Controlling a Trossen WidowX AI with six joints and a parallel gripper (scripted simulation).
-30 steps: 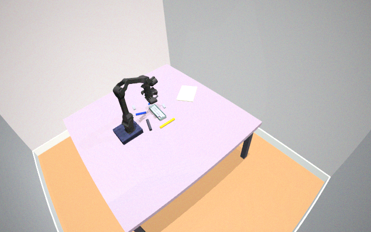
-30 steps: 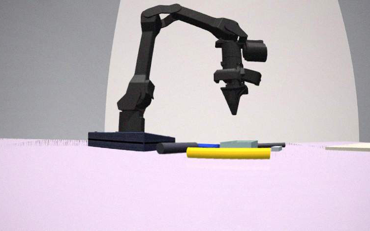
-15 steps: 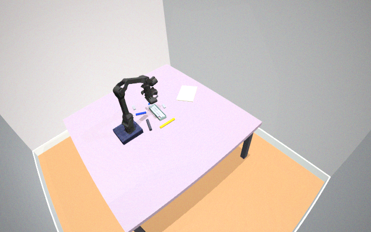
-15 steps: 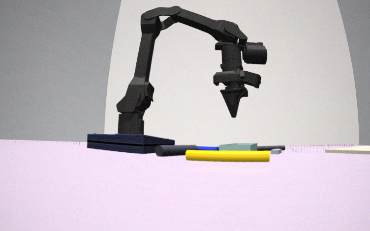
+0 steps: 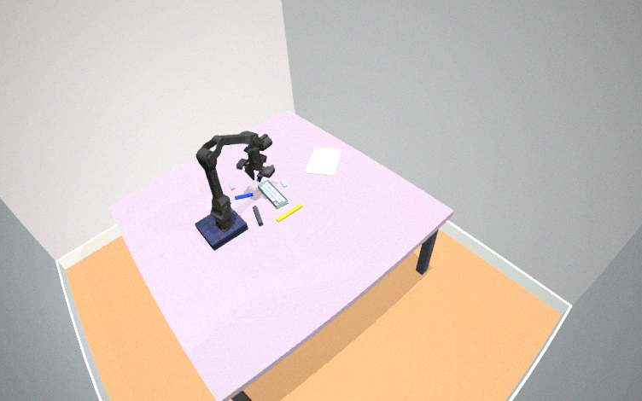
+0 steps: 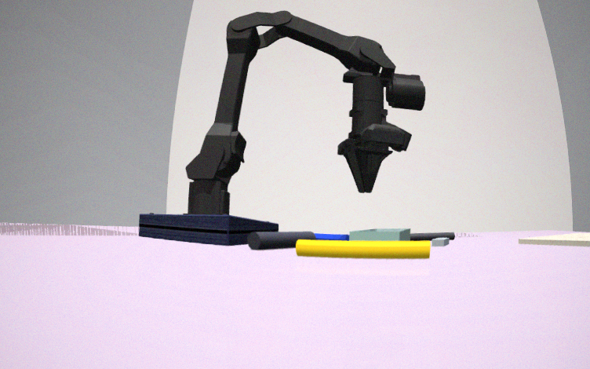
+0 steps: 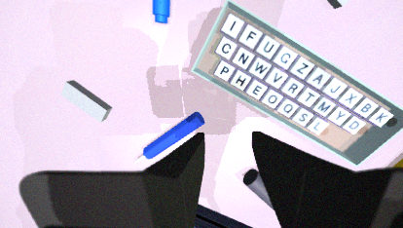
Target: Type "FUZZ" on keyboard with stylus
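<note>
Right now the blue stylus is 90 mm behind my gripper tip, 80 mm below it and 70 mm to the left of it. The rest, counted from my gripper tip: blue pen (100 mm ahead, 90 mm to the left, 80 mm below); then dark cylinder (110 mm to the right, 110 mm behind, 80 mm below); then thin grey tip (120 mm behind, 90 mm to the left, 80 mm below).
</note>
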